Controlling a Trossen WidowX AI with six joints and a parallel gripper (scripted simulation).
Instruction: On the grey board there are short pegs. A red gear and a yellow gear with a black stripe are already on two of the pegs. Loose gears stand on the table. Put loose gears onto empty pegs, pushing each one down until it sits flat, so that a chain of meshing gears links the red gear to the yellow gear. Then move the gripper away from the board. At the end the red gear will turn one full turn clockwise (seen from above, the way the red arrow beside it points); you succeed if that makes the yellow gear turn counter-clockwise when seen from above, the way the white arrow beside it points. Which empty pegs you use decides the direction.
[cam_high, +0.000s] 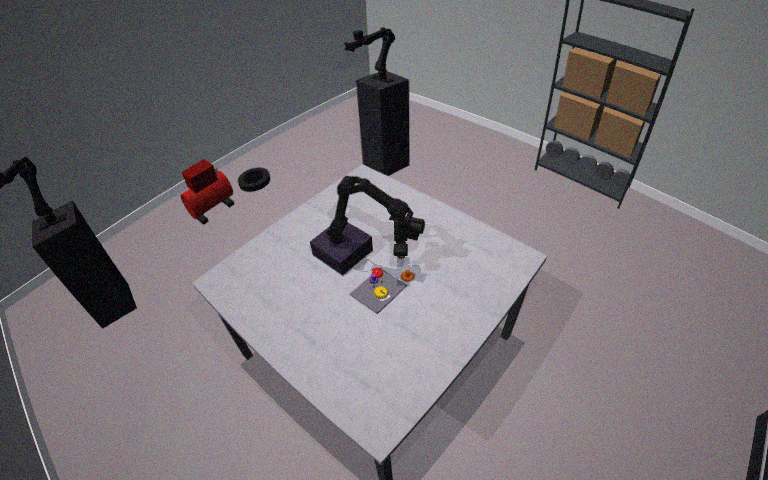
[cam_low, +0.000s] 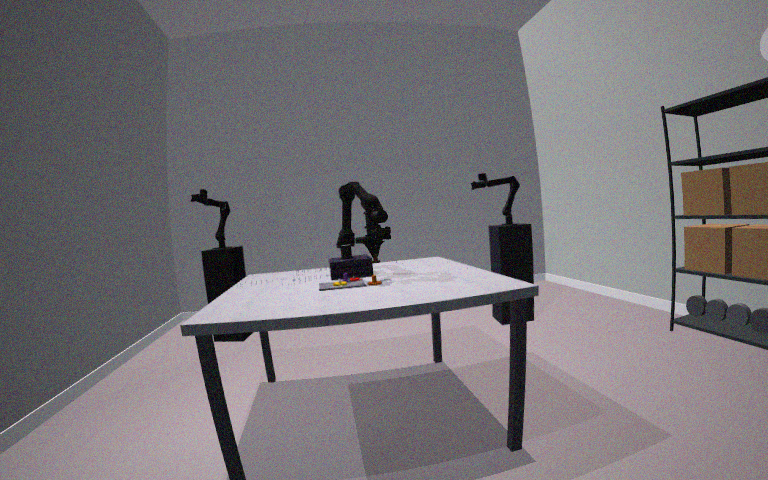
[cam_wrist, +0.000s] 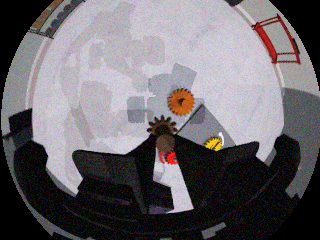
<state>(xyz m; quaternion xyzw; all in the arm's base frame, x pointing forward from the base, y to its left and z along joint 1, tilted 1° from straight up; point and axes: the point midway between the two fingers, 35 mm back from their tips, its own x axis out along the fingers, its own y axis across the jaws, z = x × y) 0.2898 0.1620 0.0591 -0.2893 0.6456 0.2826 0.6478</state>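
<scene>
My gripper tip is now 150 mm to the left of the purple gear, 90 mm above it and 20 mm past it. Round my gripper tip: brown gear (10 mm below); orange gear (100 mm below, 60 mm ahead, 10 mm to the right); red gear (110 mm to the right, 100 mm below, 50 mm behind).
</scene>
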